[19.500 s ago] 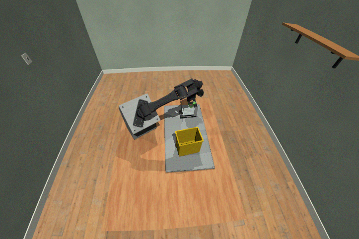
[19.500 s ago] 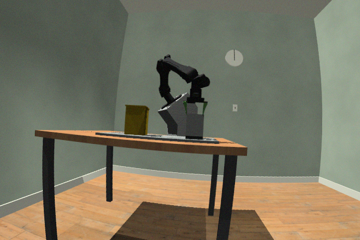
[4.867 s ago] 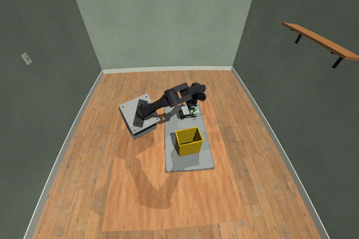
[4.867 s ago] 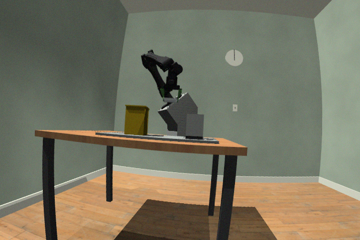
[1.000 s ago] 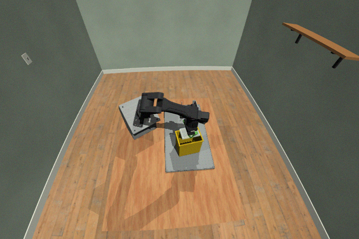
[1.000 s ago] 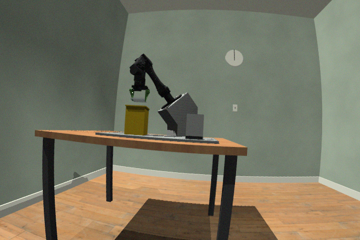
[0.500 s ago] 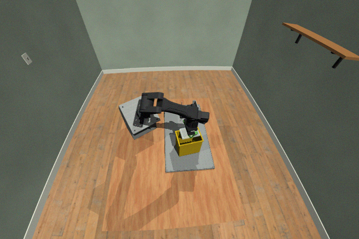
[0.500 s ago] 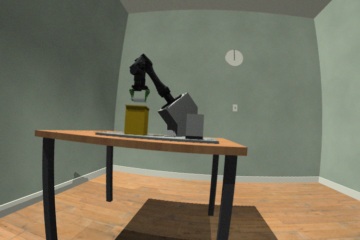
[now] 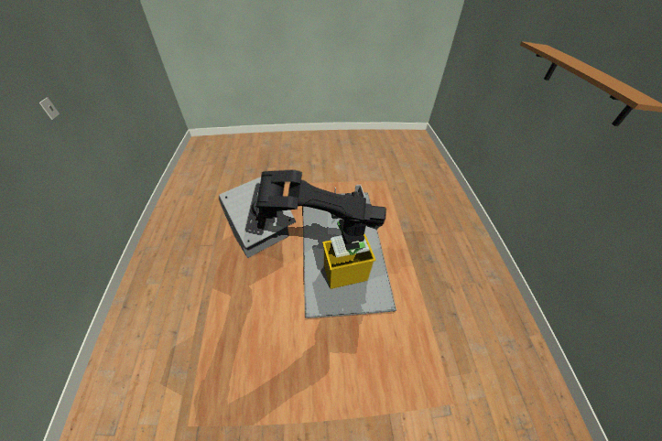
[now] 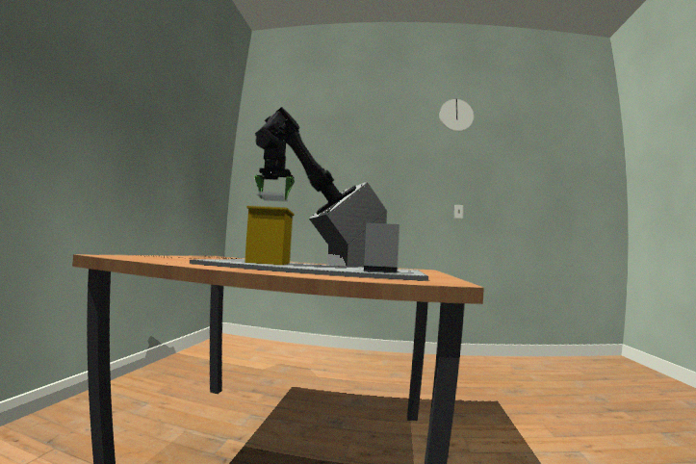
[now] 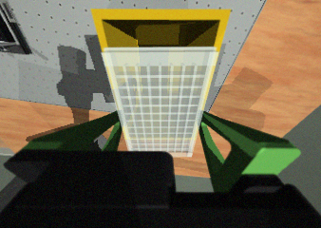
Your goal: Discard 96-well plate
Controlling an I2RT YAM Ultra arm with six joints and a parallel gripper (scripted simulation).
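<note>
Now: hand 140 mm above the yellow plastics bin.
</note>
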